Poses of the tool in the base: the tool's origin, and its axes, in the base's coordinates. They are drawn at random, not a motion.
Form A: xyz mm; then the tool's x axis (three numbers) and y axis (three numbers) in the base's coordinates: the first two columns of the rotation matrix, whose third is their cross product.
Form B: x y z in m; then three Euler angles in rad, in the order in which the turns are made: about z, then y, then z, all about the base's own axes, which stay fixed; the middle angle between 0 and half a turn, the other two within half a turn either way. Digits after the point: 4 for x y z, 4 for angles.
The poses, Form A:
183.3 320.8 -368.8 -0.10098 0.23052 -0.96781 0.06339 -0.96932 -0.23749
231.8 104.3 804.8 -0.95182 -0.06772 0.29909 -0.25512 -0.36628 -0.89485
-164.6 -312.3 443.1 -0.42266 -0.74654 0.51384 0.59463 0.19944 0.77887
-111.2 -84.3 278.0 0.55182 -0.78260 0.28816 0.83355 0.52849 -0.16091
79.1 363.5 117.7 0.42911 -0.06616 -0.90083 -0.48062 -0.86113 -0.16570
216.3 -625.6 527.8 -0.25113 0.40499 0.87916 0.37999 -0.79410 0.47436
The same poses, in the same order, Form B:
0.1833 0.3208 -0.3688 -0.2406 1.4874 -3.0559
0.2318 0.1043 0.8048 -1.8934 1.2331 -1.3895
-0.1646 -0.3123 0.4431 2.1540 1.2029 2.3935
-0.1112 -0.0843 0.2780 -2.6323 0.3363 1.6508
0.0791 0.3635 0.1177 -0.1819 1.9838 2.5588
0.2163 -0.6256 0.5278 2.6468 1.5253 0.4709

